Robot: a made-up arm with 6 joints. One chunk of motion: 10 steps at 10 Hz.
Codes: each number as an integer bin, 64 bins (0 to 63) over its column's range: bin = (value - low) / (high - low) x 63, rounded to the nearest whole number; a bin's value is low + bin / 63 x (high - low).
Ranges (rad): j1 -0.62..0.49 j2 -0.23..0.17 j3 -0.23..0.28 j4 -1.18..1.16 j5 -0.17..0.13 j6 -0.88..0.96
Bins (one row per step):
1: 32 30 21 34 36 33
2: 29 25 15 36 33 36
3: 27 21 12 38 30 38
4: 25 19 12 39 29 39
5: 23 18 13 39 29 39
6: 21 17 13 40 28 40
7: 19 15 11 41 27 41
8: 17 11 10 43 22 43
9: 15 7 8 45 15 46
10: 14 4 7 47 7 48
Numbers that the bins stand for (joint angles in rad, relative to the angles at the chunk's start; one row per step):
1: -0.0562 -0.0395 -0.0600 0.0829 0.0014 0.0838
2: -0.1090 -0.0713 -0.1086 0.1571 -0.0129 0.1714
3: -0.1443 -0.0967 -0.1329 0.2314 -0.0271 0.2298
4: -0.1795 -0.1094 -0.1329 0.2686 -0.0319 0.2590
5: -0.2148 -0.1157 -0.1248 0.2686 -0.0319 0.2590
6: -0.2500 -0.1221 -0.1248 0.3057 -0.0367 0.2883
7: -0.2852 -0.1348 -0.1410 0.3429 -0.0414 0.3175
8: -0.3205 -0.1602 -0.1490 0.4171 -0.0652 0.3759
9: -0.3557 -0.1856 -0.1652 0.4914 -0.0986 0.4635
10: -0.3733 -0.2046 -0.1733 0.5657 -0.1367 0.5219

